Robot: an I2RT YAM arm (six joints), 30 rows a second.
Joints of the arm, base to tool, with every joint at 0 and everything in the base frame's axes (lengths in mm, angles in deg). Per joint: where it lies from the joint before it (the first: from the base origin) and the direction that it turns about. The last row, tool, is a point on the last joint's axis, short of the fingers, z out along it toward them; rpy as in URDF.
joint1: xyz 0 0 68 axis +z
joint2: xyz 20 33.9 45.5 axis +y
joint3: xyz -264 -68.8 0 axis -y
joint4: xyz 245 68.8 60 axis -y
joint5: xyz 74 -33.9 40.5 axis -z
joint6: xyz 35.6 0 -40.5 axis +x
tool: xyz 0 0 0 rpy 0 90 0
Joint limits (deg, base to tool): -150..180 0..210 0..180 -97..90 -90..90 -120..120
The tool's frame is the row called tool.
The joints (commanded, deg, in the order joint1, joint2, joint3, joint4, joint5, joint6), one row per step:
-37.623, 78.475, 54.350, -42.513, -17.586, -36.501
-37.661, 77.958, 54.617, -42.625, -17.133, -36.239
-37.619, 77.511, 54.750, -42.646, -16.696, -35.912
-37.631, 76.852, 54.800, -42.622, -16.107, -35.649
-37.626, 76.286, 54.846, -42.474, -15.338, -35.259
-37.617, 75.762, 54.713, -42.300, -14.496, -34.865
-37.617, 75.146, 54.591, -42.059, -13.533, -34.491
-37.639, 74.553, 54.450, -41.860, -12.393, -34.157
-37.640, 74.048, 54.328, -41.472, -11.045, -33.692
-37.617, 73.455, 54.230, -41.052, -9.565, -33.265
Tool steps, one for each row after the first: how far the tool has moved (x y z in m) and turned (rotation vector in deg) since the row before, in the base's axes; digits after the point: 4 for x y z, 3 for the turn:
-0.0007, 0.0000, 0.0033, -0.612, -0.278, -0.449
-0.0005, 0.0003, 0.0024, -0.497, -0.203, -0.423
-0.0012, 0.0004, 0.0029, -0.741, -0.261, -0.489
-0.0009, 0.0001, 0.0026, -0.819, -0.195, -0.667
-0.0012, 0.0003, 0.0015, -0.747, -0.010, -0.706
-0.0013, 0.0003, 0.0019, -0.942, -0.087, -0.761
-0.0015, 0.0001, 0.0017, -1.031, 0.068, -0.840
-0.0010, -0.0002, 0.0016, -1.180, 0.056, -1.043
-0.0011, -0.0001, 0.0021, -1.372, -0.001, -1.067

